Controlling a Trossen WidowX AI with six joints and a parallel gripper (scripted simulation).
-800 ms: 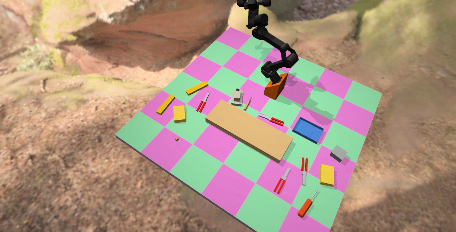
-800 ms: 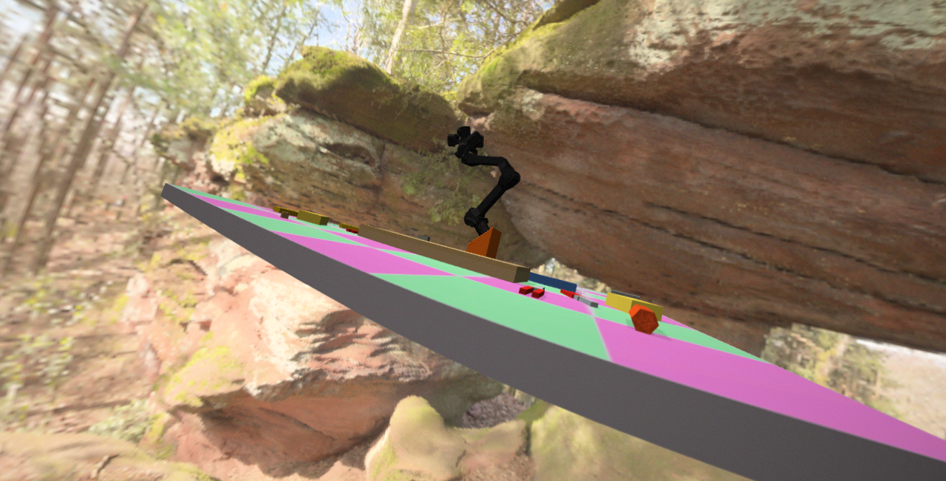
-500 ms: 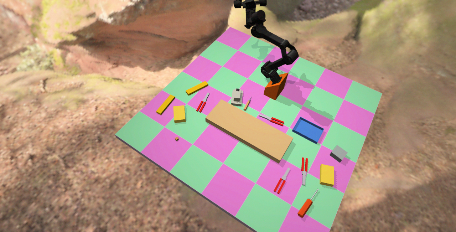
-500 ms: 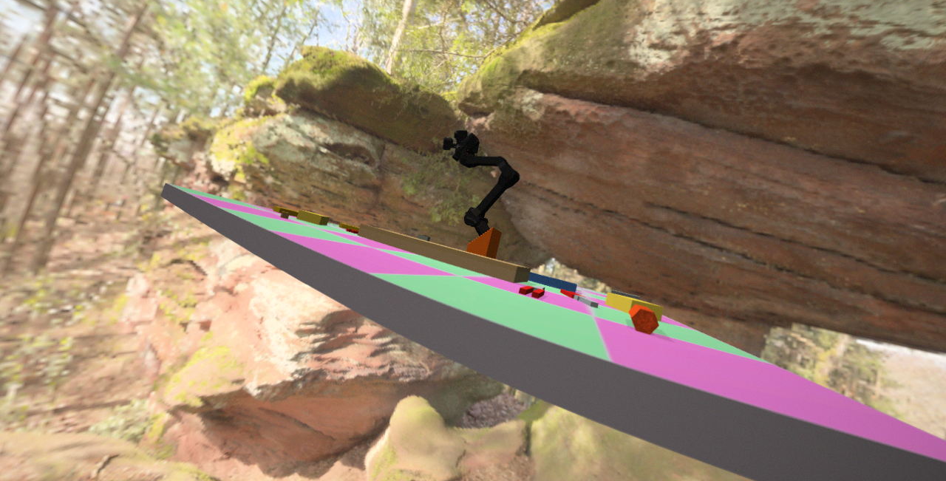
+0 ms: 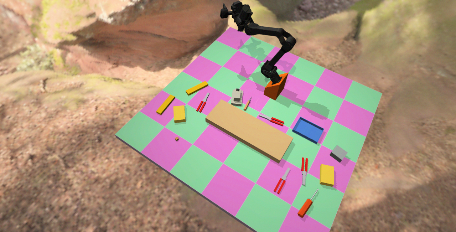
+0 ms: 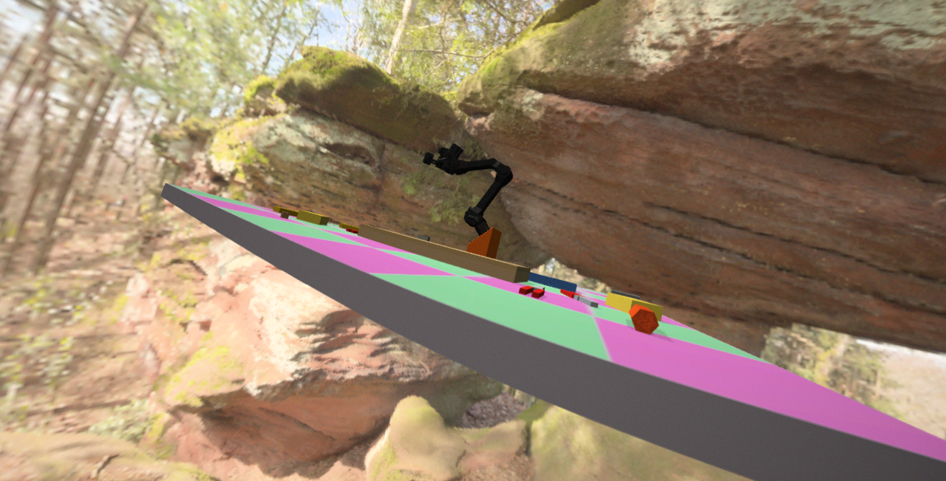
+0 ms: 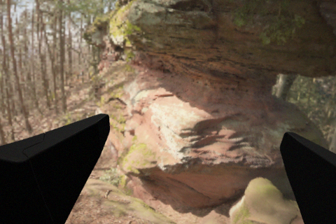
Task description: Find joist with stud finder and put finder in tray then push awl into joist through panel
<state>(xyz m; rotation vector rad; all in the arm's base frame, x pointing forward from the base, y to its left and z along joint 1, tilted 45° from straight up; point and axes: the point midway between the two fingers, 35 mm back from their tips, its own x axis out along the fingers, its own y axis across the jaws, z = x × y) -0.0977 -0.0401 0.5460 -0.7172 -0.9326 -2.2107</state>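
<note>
Now: the grey stud finder 32 cm ahead of my gripper tip, 22 cm to the left of it and 43 cm below it. Also, from my gripper tip: tiny brown cube 79 cm ahead, 3 cm to the left, 46 cm below; awl 33 cm ahead, 31 cm to the left, 47 cm below; blue tray 37 cm ahead, 73 cm to the left, 46 cm below.
</note>
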